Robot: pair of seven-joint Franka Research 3 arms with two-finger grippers.
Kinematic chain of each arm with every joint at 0, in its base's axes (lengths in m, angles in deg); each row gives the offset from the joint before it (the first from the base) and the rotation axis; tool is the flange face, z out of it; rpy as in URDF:
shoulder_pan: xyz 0 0 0.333 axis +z
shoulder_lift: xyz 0 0 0 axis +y
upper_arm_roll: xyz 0 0 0.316 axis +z
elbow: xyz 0.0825 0 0 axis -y
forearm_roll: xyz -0.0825 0 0.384 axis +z
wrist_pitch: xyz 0 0 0 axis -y
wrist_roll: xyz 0.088 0 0 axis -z
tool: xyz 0 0 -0.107 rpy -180 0 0
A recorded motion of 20 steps. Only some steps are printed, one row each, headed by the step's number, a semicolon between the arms.
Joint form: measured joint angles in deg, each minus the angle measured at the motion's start. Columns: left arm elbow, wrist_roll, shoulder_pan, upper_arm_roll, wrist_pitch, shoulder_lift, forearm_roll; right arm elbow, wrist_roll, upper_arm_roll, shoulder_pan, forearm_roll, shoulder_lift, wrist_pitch.
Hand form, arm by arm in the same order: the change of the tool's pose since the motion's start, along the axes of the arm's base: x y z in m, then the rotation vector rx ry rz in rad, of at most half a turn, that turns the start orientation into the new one. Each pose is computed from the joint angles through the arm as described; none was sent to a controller.
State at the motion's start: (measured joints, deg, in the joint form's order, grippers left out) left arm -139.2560 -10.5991 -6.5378 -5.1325 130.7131 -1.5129 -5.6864; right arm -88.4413 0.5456 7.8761 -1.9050 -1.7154 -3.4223 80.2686
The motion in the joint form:
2: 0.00 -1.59 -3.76 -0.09 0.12 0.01 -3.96; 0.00 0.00 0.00 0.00 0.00 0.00 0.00
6: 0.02 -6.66 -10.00 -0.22 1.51 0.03 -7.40; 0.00 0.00 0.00 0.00 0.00 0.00 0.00
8: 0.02 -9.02 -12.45 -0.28 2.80 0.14 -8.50; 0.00 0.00 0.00 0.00 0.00 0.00 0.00
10: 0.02 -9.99 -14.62 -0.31 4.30 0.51 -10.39; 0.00 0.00 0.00 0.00 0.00 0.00 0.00
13: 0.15 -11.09 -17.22 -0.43 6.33 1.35 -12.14; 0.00 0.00 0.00 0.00 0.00 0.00 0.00
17: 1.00 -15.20 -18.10 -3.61 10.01 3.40 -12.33; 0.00 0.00 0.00 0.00 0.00 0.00 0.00
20: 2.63 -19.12 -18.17 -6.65 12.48 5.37 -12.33; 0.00 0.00 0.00 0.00 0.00 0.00 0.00
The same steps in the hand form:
2: -0.0076 -0.0321 0.0002 -0.0416 0.0108 0.0116; 0.0000 0.0000 0.0000 0.0000 0.0000 0.0000
6: -0.0221 -0.0830 0.0022 -0.0719 0.0090 0.0350; 0.0000 0.0000 0.0000 0.0000 0.0000 0.0000
8: -0.0279 -0.1026 0.0030 -0.0829 -0.0008 0.0490; 0.0000 0.0000 0.0000 0.0000 0.0000 0.0000
10: -0.0332 -0.1198 0.0021 -0.1050 -0.0076 0.0560; 0.0000 0.0000 0.0000 0.0000 0.0000 0.0000
13: -0.0397 -0.1408 -0.0011 -0.1254 -0.0164 0.0566; 0.0000 0.0000 0.0000 0.0000 0.0000 0.0000
17: -0.0473 -0.1735 -0.0071 -0.1337 -0.0426 0.0699; 0.0000 0.0000 0.0000 0.0000 0.0000 0.0000
20: -0.0511 -0.2017 -0.0086 -0.1484 -0.0607 0.0910; 0.0000 0.0000 0.0000 0.0000 0.0000 0.0000

